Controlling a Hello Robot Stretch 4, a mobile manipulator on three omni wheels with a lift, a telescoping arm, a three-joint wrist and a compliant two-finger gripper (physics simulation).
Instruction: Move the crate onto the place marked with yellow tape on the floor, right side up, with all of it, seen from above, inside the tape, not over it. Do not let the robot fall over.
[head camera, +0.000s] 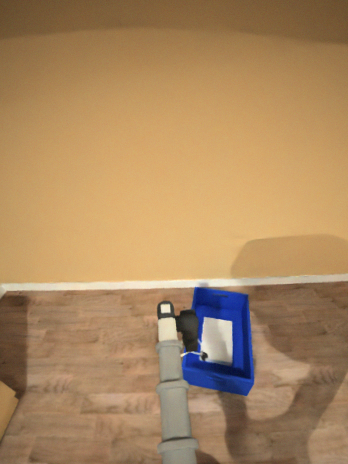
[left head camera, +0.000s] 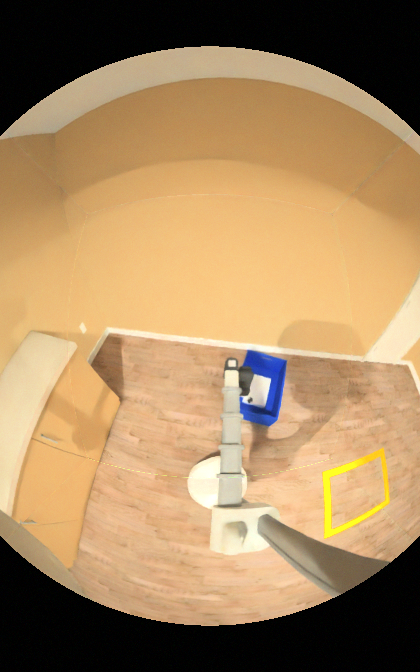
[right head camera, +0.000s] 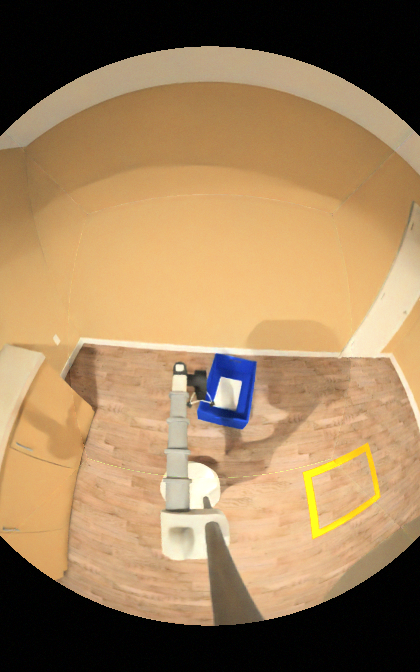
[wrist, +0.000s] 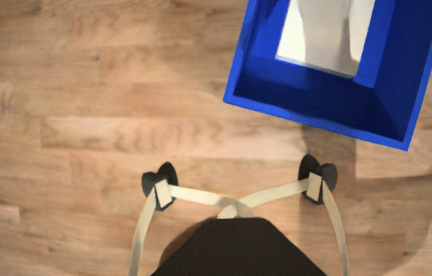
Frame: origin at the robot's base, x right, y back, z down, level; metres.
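Seen in the pictures: gripper, fingertip midpoint: (head camera: 189, 360) (wrist: 237, 174).
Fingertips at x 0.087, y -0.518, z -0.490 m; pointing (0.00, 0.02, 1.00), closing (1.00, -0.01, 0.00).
Observation:
Offsets run from my fingertips to a thing's top centre.
The blue crate {dz +0.297, dx +0.255, dy -0.305 m} (head camera: 242, 340) (left head camera: 278, 395) (right head camera: 247, 392) (wrist: 310, 90) stands upright on the floor, one short side near the back wall. A white flat block {dz +0.446, dx +0.255, dy -0.305 m} (head camera: 217, 340) (right head camera: 228, 393) (wrist: 325, 40) lies inside it. My gripper (head camera: 193, 354) (right head camera: 201, 402) (wrist: 237, 174) is open and empty, its fingertips wide apart. It hangs above the floor by the crate's near left corner. In the wrist view the crate is beyond the fingers, to the upper right. The yellow tape rectangle (left head camera: 327, 505) (right head camera: 311, 505) lies on the floor at the right, apart from the crate.
The back wall (head camera: 150, 175) (left head camera: 210, 270) (right head camera: 210, 275) has a white skirting board. A tan cabinet (left head camera: 95, 415) (right head camera: 55, 415) stands at the left. A white door (right head camera: 387, 310) is at the right. My white round base (left head camera: 200, 485) (right head camera: 202, 475) shows beneath the extended arm.

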